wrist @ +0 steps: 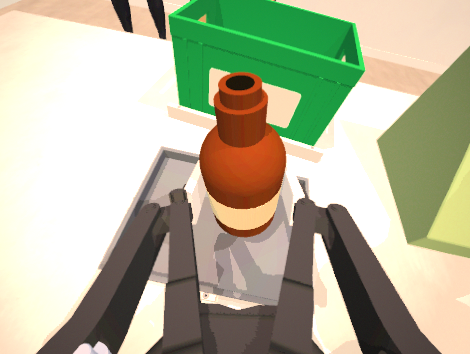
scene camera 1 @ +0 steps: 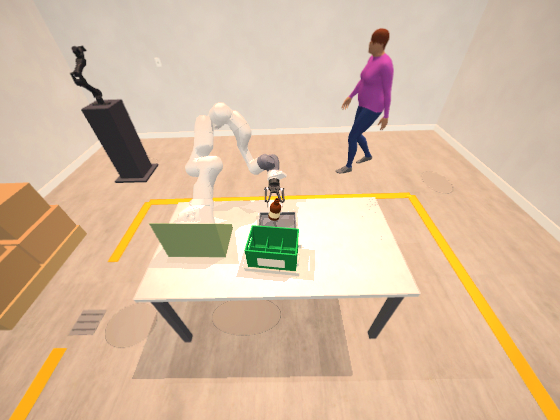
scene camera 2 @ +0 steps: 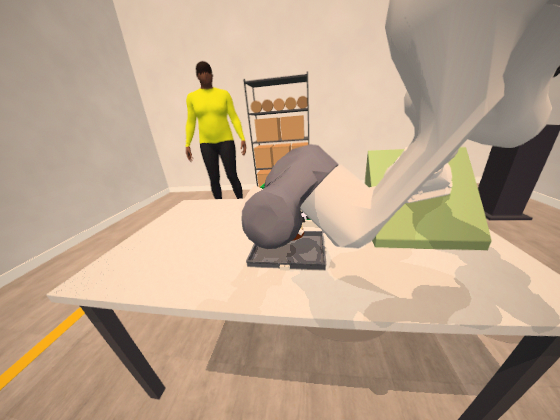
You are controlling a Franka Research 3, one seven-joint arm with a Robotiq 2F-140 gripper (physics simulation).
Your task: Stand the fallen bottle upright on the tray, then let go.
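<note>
The brown bottle [scene camera 1: 275, 211] [wrist: 242, 160] with a cream label is held nearly upright, neck up, over the tray; a small part of it [scene camera 2: 299, 234] shows in scene camera 2. My gripper [scene camera 1: 275, 201] [wrist: 243, 171] is shut on the bottle, one finger on each side of its body. The shallow grey tray [scene camera 1: 288, 221] [scene camera 2: 270, 256] [wrist: 169, 172] lies flat on the table beneath. I cannot tell whether the bottle's base touches the tray. In scene camera 2 the arm's wrist hides the fingers and most of the bottle.
A green divided crate [scene camera 1: 290, 261] [wrist: 192, 75] stands close beside the tray. A green sloped block [scene camera 1: 195, 240] [scene camera 2: 430, 232] [wrist: 425, 135] stands on the white table [scene camera 1: 350, 250] [scene camera 2: 175, 260]. People [scene camera 1: 376, 82] [scene camera 2: 215, 115] and a shelf rack [scene camera 2: 277, 79] are beyond the table.
</note>
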